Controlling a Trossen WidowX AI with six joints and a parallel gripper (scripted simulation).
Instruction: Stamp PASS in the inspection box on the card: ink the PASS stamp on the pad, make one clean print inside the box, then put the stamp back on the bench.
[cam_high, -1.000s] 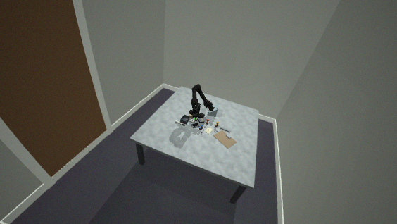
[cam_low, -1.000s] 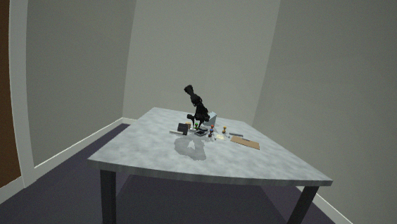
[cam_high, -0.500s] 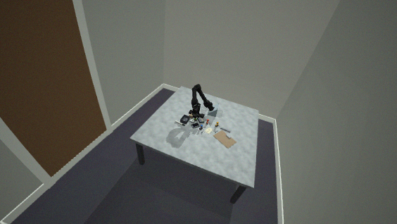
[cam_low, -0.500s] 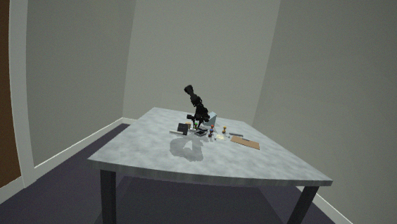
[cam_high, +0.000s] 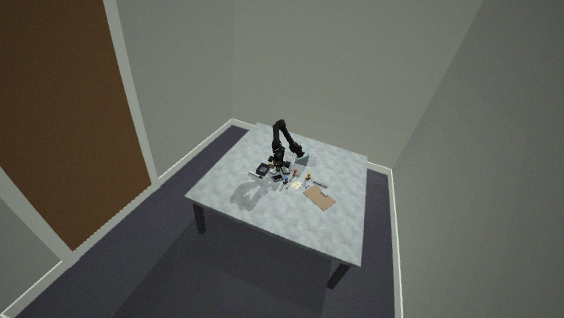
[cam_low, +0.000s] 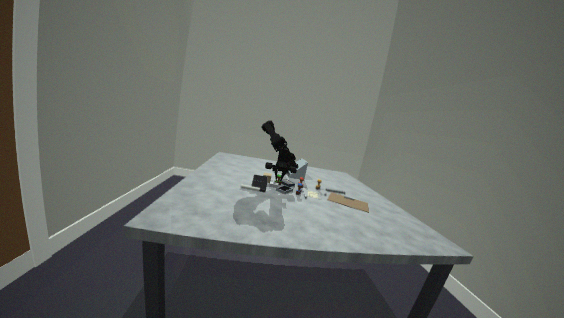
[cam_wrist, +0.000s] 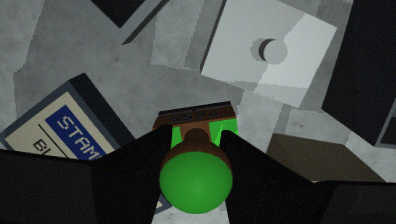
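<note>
Now: gripper tip 3 cm past the tan box and 7 cm to the left of it. Round my gripper tip: red stamp 4 cm behind, 15 cm to the left; dark tray 8 cm ahead, 11 cm to the right, 1 cm below; green stamp right at my gripper tip.
</note>
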